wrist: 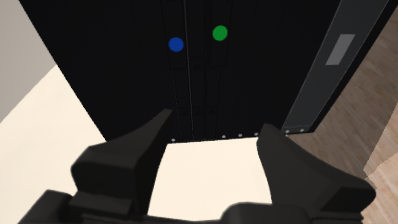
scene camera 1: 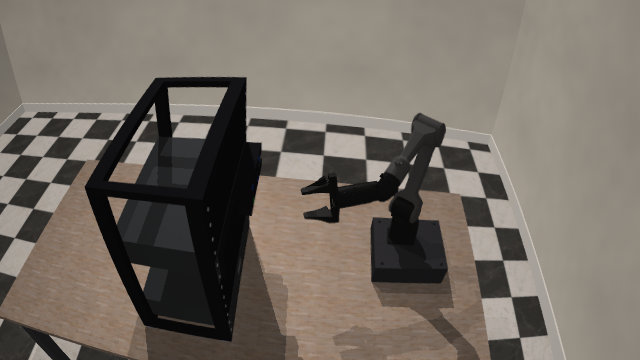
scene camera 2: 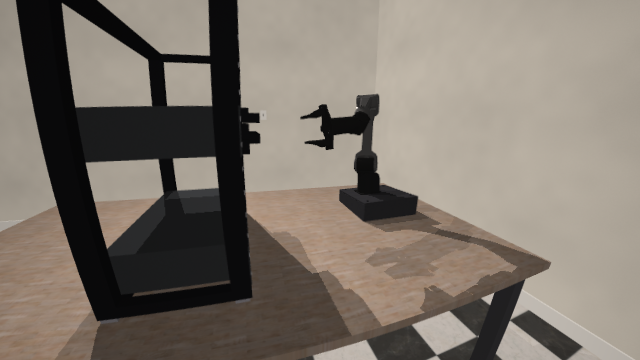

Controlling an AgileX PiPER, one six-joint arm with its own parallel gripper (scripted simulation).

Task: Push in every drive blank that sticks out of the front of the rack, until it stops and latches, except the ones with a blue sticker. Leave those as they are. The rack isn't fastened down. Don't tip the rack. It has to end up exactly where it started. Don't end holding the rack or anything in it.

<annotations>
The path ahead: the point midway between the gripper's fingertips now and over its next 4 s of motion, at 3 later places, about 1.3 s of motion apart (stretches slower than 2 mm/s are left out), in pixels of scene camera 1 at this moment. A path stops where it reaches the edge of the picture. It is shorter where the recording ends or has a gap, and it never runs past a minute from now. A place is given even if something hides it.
My gripper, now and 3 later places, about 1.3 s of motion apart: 302, 204; 307, 183; 270, 187; 280, 199
</annotations>
